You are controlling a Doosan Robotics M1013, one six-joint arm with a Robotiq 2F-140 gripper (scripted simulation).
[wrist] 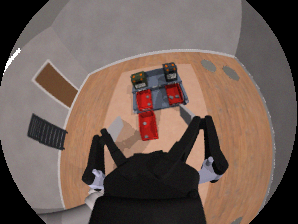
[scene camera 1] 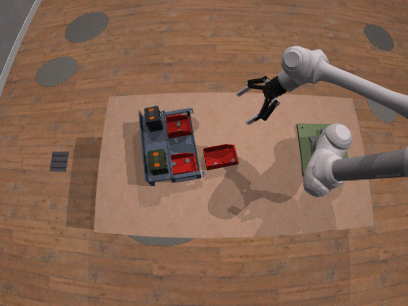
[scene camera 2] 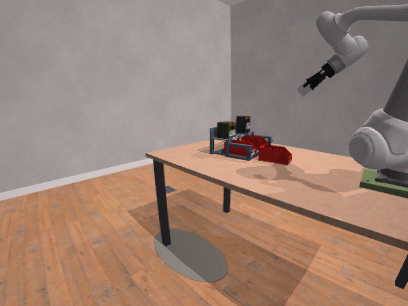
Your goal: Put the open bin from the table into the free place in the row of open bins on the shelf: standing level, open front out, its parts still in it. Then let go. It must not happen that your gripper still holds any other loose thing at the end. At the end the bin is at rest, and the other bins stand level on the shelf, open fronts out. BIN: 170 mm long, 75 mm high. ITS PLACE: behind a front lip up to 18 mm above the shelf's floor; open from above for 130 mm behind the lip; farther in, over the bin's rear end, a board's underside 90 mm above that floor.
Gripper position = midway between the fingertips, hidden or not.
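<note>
You'd see the gripper (scene camera 1: 242, 108) here, and the wrist view shows the gripper (wrist: 150, 115) as well.
</note>
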